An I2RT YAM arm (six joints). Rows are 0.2 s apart.
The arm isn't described. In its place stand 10 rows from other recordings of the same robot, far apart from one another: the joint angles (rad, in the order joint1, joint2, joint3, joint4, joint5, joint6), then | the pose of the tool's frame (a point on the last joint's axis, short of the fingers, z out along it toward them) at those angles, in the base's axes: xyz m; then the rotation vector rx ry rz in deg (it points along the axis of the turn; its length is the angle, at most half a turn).
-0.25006 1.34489 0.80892 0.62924 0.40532 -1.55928 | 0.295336 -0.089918 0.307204 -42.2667 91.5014 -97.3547
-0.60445 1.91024 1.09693 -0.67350 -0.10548 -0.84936 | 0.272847 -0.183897 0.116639 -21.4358 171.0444 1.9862
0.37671 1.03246 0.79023 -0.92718 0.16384 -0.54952 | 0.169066 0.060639 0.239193 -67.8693 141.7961 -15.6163
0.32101 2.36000 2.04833 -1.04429 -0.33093 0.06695 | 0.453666 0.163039 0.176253 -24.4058 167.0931 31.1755
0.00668 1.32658 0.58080 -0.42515 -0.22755 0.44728 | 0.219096 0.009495 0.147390 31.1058 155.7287 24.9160
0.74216 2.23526 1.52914 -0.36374 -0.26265 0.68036 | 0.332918 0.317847 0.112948 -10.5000 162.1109 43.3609
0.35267 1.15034 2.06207 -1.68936 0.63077 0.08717 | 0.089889 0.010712 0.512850 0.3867 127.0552 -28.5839
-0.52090 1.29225 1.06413 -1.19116 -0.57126 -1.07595 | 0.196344 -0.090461 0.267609 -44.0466 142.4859 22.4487
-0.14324 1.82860 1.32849 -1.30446 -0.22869 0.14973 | 0.303920 -0.035679 0.198229 -26.3734 -163.4564 -18.9502
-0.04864 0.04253 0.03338 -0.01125 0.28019 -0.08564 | 0.109356 -0.015179 0.180274 10.8651 91.0252 -18.7461
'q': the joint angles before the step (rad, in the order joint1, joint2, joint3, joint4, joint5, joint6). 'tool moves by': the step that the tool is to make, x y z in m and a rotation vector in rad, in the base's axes. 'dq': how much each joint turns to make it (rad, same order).
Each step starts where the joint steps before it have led.
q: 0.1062, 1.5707, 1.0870, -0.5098, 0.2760, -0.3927
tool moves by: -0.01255, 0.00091, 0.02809, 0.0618, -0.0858, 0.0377
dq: 0.0000, -0.0969, 0.0000, -0.0050, -0.0645, 0.0000
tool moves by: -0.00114, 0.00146, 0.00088, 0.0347, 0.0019, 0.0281
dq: 0.0000, -0.0057, -0.0011, -0.0027, -0.0446, -0.0004
